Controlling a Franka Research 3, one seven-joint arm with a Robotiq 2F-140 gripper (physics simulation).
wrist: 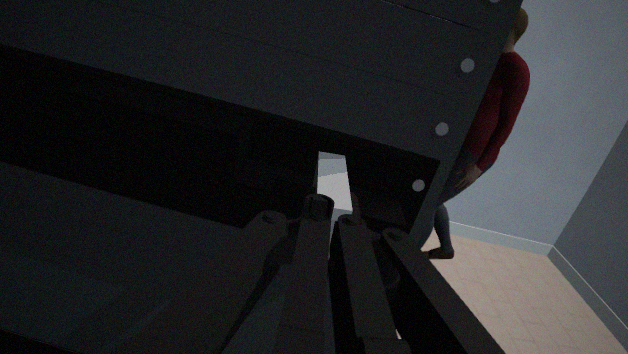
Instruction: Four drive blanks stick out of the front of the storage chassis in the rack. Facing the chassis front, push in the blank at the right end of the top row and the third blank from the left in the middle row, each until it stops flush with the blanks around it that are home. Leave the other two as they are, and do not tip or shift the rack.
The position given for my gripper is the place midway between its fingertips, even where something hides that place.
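Note:
My gripper (327,174). Rack (144,144).

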